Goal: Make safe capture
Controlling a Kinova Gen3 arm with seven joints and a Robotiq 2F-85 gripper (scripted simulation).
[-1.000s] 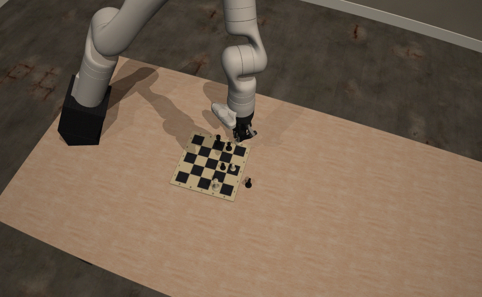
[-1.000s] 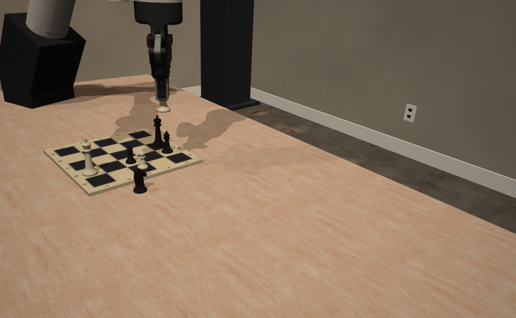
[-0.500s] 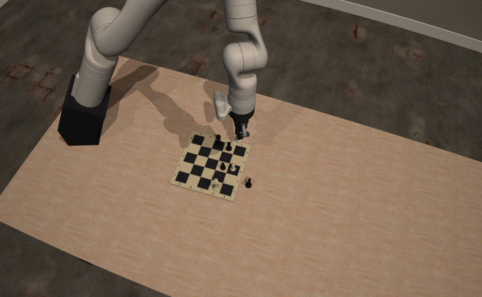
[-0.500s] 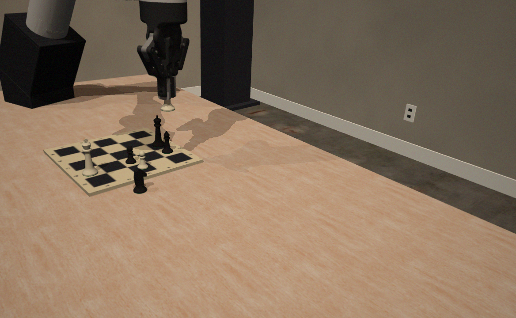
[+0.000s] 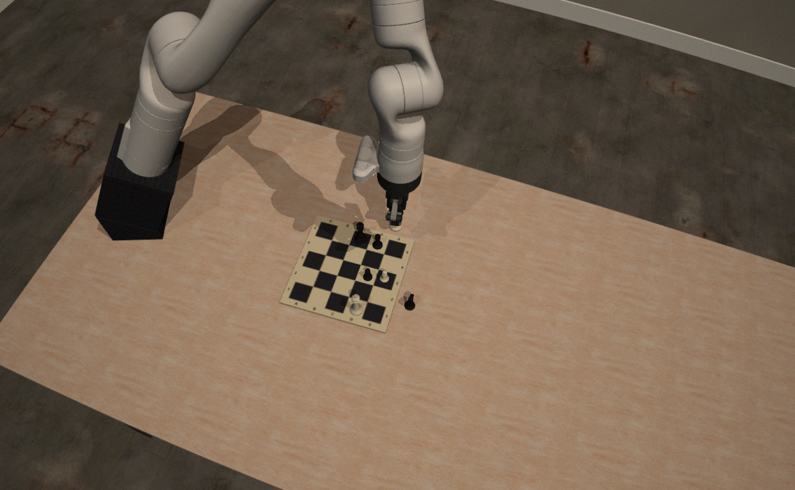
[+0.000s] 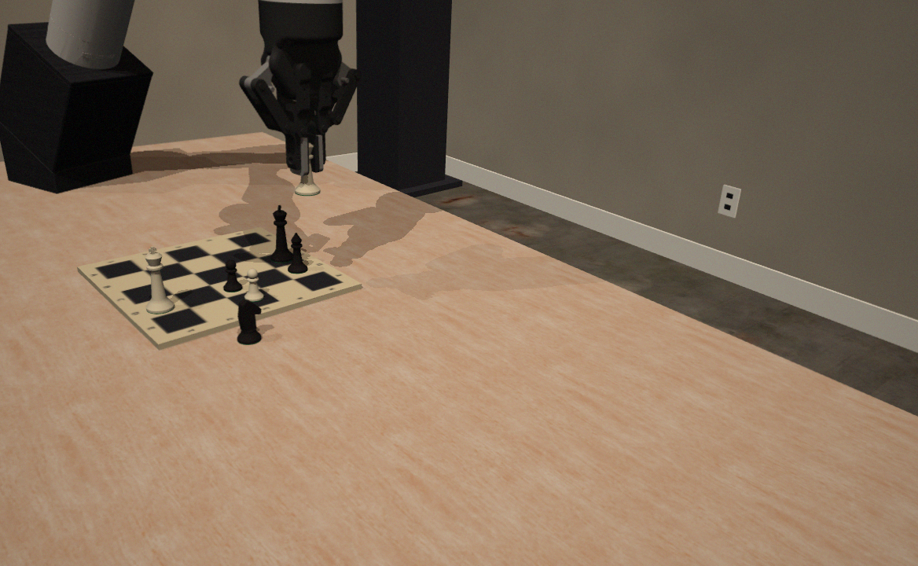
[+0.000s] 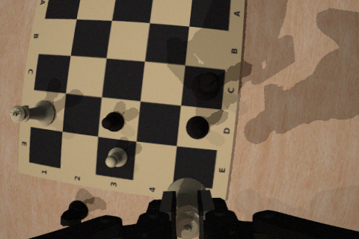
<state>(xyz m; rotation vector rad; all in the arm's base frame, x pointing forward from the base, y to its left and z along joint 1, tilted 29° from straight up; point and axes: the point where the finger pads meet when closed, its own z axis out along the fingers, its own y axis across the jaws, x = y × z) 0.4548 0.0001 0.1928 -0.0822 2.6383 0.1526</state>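
Now: the black king 110 mm below my hand, 80 mm behind it and 10 mm to the left of it. The rest, counted from my hand: white queen (10 mm below); then black pawn (130 mm below, 70 mm to the right, 40 mm behind); then white pawn (130 mm below, 70 mm to the right).
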